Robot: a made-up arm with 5 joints.
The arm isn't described. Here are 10 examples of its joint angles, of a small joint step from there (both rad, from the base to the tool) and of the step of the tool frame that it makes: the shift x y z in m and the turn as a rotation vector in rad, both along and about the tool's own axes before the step.
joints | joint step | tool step
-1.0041 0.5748 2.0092 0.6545 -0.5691 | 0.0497 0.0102 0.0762 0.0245 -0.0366 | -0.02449 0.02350 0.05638 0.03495 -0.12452 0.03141
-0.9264 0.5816 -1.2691 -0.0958 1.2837 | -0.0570 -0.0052 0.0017 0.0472 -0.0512 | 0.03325 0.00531 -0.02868 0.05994 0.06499 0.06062
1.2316 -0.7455 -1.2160 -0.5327 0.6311 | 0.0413 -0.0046 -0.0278 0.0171 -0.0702 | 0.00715 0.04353 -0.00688 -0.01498 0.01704 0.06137
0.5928 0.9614 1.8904 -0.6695 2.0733 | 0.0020 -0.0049 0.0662 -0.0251 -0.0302 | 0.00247 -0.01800 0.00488 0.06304 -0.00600 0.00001
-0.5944 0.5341 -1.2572 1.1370 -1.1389 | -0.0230 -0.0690 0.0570 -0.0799 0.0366 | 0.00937 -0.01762 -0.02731 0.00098 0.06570 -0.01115
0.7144 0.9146 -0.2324 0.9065 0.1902 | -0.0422 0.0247 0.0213 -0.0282 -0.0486 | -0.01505 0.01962 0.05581 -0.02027 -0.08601 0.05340
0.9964 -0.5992 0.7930 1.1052 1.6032 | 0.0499 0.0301 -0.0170 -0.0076 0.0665 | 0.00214 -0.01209 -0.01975 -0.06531 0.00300 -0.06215
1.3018 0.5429 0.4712 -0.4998 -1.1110 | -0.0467 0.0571 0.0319 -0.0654 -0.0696 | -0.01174 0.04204 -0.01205 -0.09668 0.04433 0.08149
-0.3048 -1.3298 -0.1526 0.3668 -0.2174 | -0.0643 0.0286 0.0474 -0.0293 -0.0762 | -0.03624 0.04500 0.07979 0.03022 -0.11981 0.11770
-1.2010 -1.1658 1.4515 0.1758 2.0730 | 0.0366 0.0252 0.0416 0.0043 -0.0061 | -0.01125 0.01485 0.00459 0.03145 -0.02599 0.05944
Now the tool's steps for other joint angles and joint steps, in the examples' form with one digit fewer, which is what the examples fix.
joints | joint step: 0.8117 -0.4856 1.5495 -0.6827 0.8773 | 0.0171 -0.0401 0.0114 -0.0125 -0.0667
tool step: -0.0130 0.0383 0.0085 -0.0115 -0.0192 0.0806
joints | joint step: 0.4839 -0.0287 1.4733 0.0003 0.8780 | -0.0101 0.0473 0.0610 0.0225 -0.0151
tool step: -0.0161 -0.0128 0.0430 0.0885 -0.0782 0.0191
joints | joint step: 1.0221 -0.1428 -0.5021 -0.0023 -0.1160 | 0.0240 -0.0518 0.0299 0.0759 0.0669
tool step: 0.0095 -0.0323 -0.0325 0.0597 0.0437 -0.0700
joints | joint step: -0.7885 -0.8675 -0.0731 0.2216 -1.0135 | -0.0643 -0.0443 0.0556 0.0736 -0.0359
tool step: -0.0417 -0.0273 0.0861 0.0301 -0.1548 -0.0340
